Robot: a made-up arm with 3 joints. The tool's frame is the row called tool.
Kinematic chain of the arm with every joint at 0, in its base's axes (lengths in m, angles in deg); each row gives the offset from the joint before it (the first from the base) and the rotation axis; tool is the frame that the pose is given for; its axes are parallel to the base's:
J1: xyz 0 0 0.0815 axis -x
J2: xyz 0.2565 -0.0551 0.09 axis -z
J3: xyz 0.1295 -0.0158 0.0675 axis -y
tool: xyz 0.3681 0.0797 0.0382
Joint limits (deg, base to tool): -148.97..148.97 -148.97..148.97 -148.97..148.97
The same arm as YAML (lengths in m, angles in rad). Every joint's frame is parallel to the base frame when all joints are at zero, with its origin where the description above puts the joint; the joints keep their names.
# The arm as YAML. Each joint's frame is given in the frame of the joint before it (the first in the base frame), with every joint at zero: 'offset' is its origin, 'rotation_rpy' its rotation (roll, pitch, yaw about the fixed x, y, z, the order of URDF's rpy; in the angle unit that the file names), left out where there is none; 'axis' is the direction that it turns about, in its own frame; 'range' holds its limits. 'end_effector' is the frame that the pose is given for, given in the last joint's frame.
length_unit: m
angle_unit: rad
chain:
  - id: J1
    offset: [0.0, 0.0, 0.0815]
    axis: [-1.0, 0.0, 0.0]
    range: [-2.6, 2.6]
  - id: J2
    offset: [0.2565, -0.0551, 0.09]
    axis: [0.0, 0.0, -1.0]
    range: [-2.6, 2.6]
  - id: J3
    offset: [0.1295, -0.0158, 0.0675]
    axis: [0.0, -1.0, 0.0]
    range: [-2.6, 2.6]
end_effector:
  offset: [0.3681, 0.0797, 0.0382]

